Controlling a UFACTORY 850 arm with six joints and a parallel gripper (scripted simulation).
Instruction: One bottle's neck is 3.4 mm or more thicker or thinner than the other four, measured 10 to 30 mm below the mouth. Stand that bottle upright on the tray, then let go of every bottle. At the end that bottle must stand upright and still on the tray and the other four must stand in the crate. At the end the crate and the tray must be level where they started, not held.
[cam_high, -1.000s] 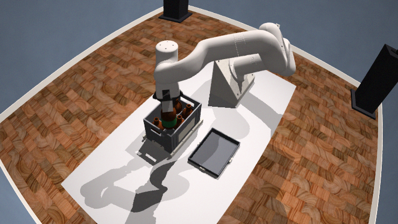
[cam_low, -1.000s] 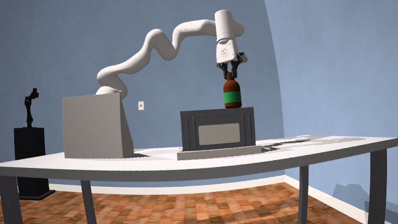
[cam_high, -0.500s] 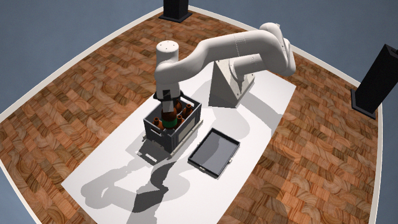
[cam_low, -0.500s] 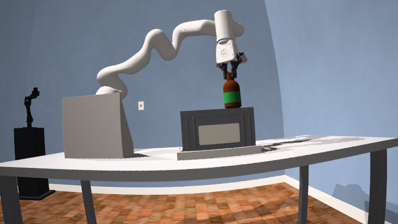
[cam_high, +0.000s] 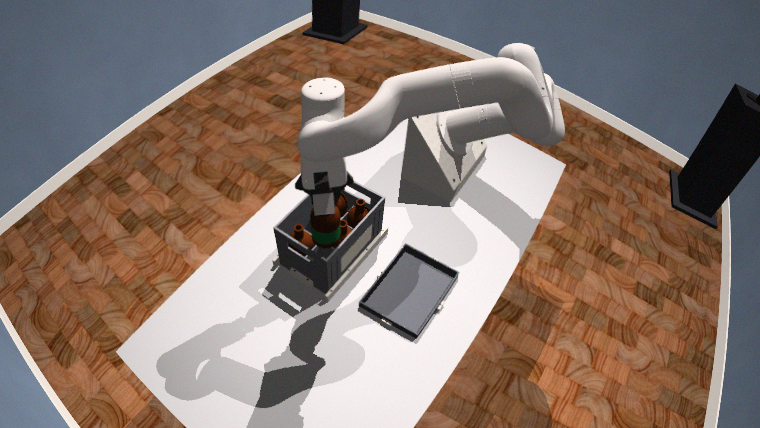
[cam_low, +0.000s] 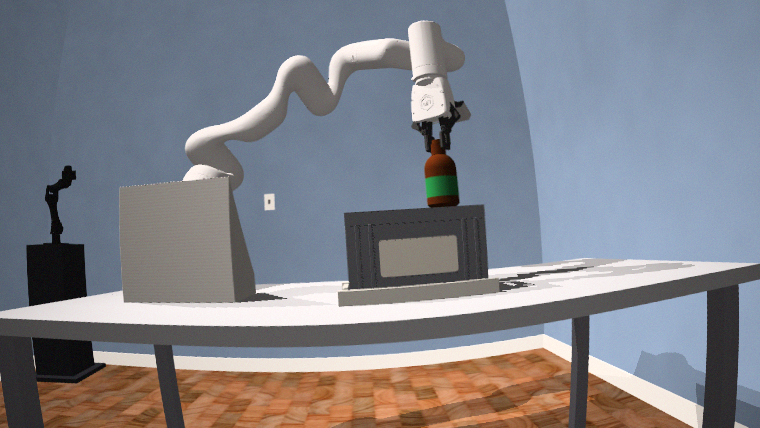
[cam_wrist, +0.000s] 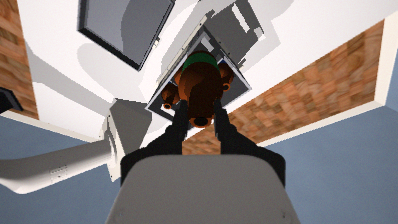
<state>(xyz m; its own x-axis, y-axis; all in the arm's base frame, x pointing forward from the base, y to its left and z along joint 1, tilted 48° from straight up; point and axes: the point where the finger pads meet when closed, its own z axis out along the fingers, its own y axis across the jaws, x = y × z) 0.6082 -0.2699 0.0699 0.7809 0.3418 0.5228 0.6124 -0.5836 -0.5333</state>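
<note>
The bottle lies 7 cm below my hand. Also, from my hand: dark grey crate: 9 cm behind, 4 cm to the right, 25 cm below; dark tray: 7 cm behind, 23 cm to the left, 32 cm below.
</note>
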